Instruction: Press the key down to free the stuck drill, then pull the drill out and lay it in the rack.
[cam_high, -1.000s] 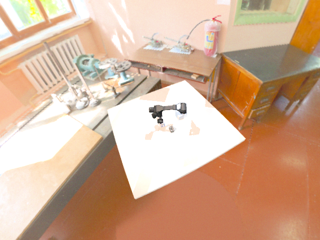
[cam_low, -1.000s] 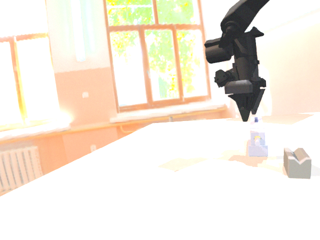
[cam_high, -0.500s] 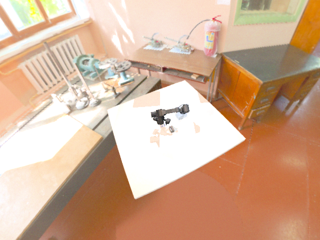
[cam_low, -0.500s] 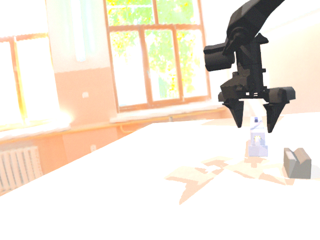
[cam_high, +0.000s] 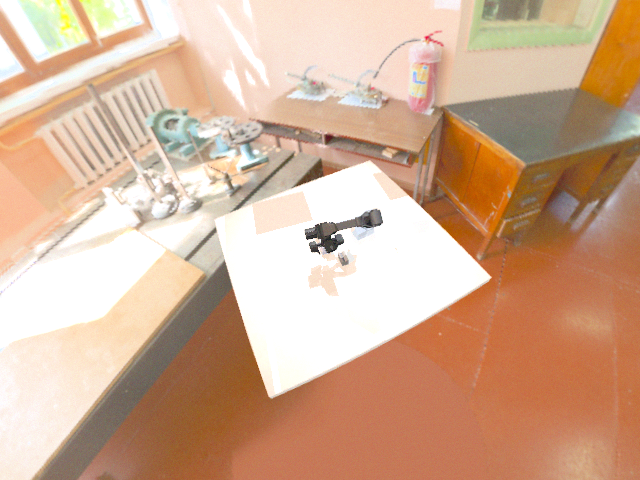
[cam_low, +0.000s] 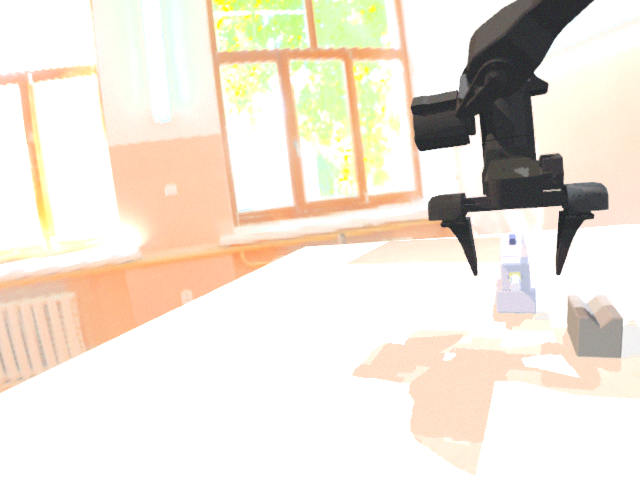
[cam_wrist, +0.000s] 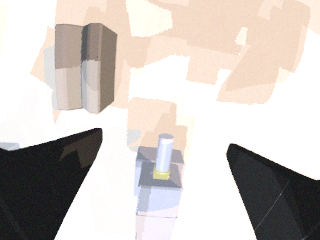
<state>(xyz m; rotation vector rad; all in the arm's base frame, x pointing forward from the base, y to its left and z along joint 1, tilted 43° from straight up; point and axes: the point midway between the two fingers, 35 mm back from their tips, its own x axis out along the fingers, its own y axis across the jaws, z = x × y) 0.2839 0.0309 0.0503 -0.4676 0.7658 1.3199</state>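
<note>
My gripper tip is 7 cm to the left of the drill, 1 cm past it and 1 cm above it. Round my gripper tip: holder block: 12 cm to the right, 3 cm behind, 2 cm below; then grey v-notched rack: 6 cm to the left, 6 cm behind, 4 cm below.
</note>
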